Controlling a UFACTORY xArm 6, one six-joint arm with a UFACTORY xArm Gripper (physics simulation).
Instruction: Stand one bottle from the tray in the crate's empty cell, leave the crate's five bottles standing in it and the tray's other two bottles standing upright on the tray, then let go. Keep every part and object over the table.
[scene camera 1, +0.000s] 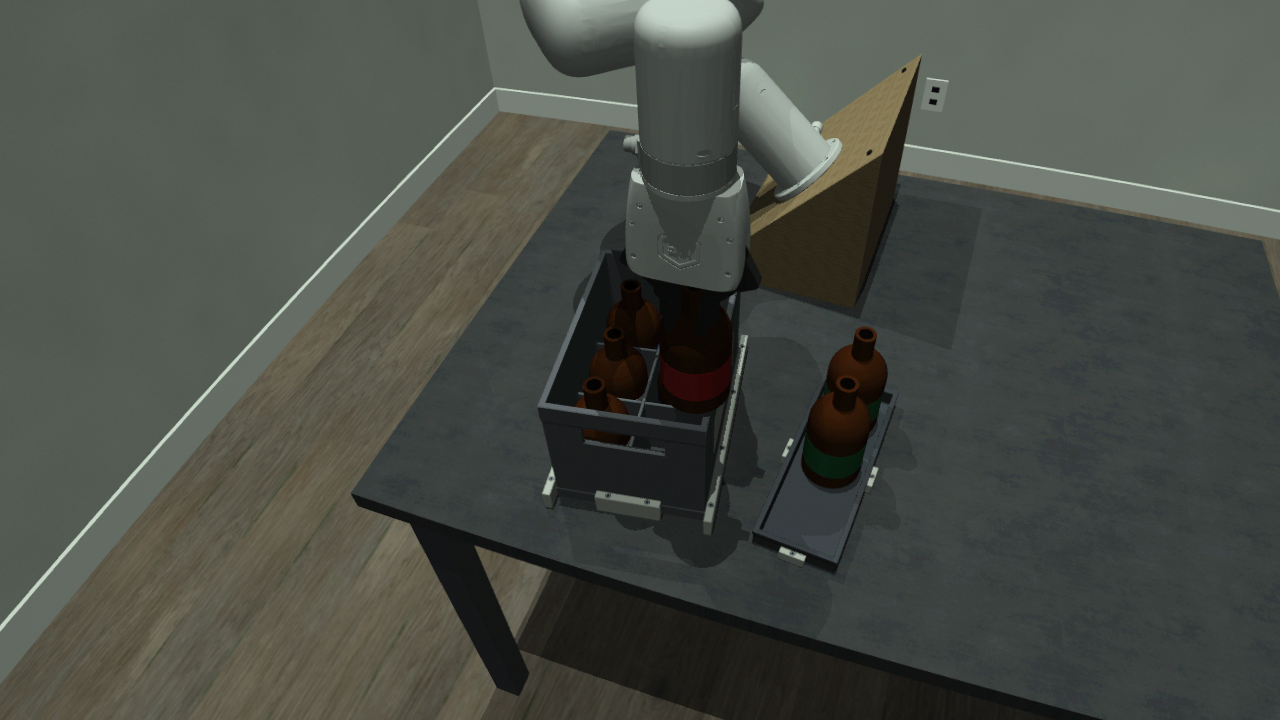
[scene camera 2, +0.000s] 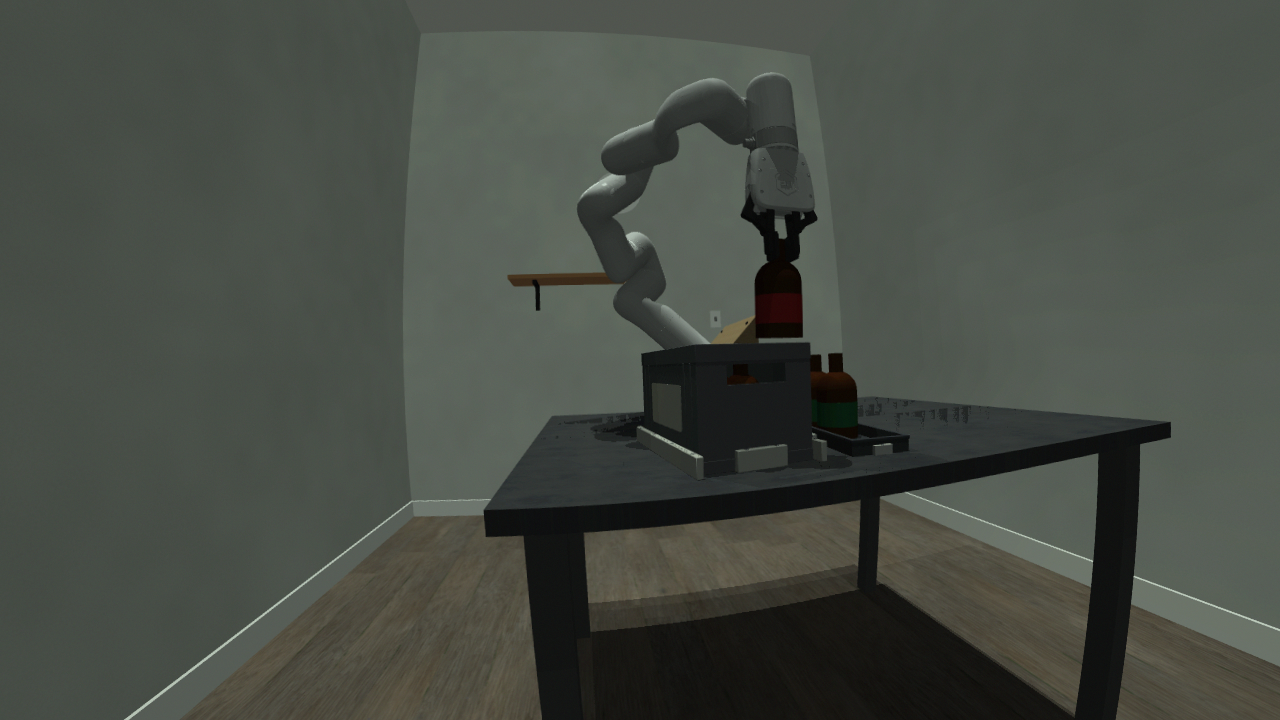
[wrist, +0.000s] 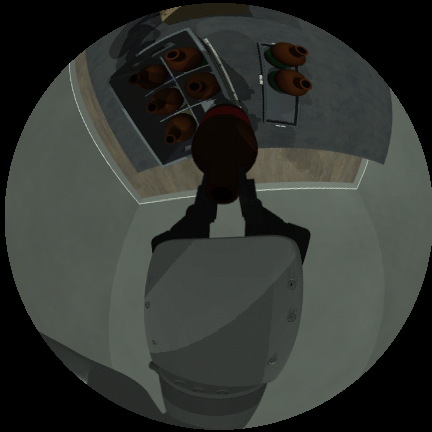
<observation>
In view: the gripper (scene camera 1: 689, 323), a red-labelled bottle (scene camera 1: 696, 372) and a pale block (scene camera 1: 621, 504).
The red-labelled bottle shows as well in scene camera 2 (scene camera 2: 778, 285) and in the wrist view (wrist: 224, 140). The gripper is seen too in scene camera 2 (scene camera 2: 782, 260) and in the wrist view (wrist: 226, 179).
</observation>
